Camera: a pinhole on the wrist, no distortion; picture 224 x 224 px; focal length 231.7 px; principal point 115.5 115.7 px. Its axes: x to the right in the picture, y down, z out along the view. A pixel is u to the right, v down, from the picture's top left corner.
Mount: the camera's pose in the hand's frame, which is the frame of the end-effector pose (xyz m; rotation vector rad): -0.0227 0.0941 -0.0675 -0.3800 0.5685 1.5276
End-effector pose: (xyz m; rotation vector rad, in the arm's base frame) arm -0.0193 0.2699 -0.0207 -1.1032 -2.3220 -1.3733
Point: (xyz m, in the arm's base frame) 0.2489 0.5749 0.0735
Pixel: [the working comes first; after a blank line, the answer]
In the camera's frame: 0.0179 0.0062 0.3981

126 119
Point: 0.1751 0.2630 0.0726
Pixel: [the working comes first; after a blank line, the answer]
In the camera's frame: 0.0608 0.0728 0.0875

outside the picture
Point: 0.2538 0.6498 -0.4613
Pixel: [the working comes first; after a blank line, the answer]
In the camera's frame: -0.4372 0.2879 0.4704

outside the picture
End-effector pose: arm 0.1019 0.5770 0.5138 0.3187 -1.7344 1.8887
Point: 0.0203 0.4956 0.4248
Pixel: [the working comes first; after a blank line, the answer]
In the camera's frame: -0.0644 -0.0060 0.1396

9 106
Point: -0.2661 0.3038 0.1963
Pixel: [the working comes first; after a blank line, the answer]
In the camera's frame: 0.1021 -0.0436 0.5163

161 96
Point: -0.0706 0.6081 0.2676
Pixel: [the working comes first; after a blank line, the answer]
In the camera's frame: 0.1472 -0.0335 0.1505

outside the picture
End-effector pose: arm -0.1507 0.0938 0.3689 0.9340 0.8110 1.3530
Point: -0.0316 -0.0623 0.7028
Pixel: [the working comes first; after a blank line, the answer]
In the camera's frame: -0.0514 0.1508 0.3471

81 216
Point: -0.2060 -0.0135 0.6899
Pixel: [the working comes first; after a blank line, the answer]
In the camera's frame: 0.0927 0.0970 0.2507

201 205
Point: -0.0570 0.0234 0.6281
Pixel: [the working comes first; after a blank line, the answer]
In the camera's frame: -0.0677 0.0625 0.2728

58 169
